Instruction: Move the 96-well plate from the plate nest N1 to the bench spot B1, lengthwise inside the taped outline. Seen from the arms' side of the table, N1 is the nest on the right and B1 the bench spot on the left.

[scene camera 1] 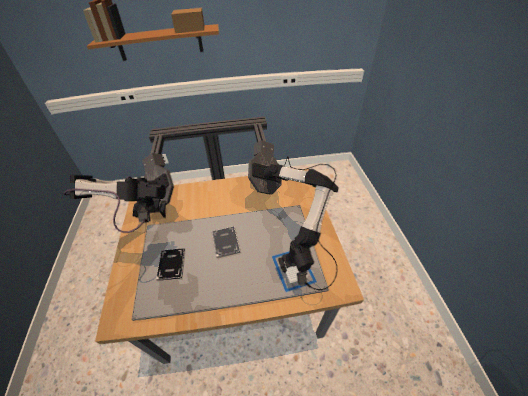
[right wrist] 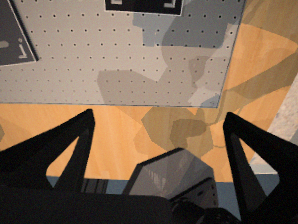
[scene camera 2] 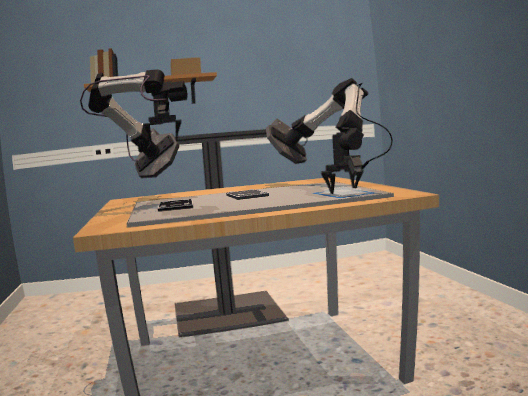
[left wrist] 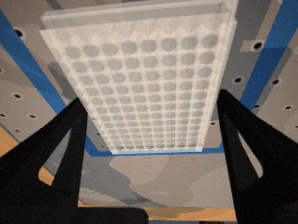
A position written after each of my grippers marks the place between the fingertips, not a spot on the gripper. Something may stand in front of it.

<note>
I see my left gripper [left wrist: 149,99], my right gripper [right wrist: 159,117] and a white 96-well plate [left wrist: 149,83].
The right wrist view does not show the white 96-well plate: it is out of frame.
</note>
